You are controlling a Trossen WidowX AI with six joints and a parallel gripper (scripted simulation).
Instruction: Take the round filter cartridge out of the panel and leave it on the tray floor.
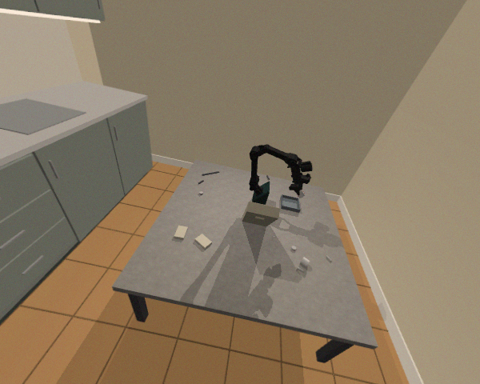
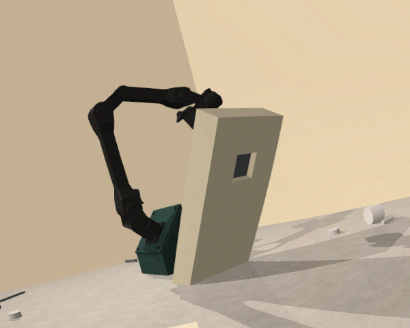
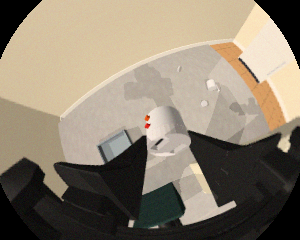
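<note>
Right now my gripper tip is 250 mm above the dark tray, 180 mm past it and 30 mm to the right of it. From my gripper tip the other things lie so: service panel: 260 mm to the right, 190 mm ahead, 100 mm below; then round grey filter cartridge: right at my gripper tip.
</note>
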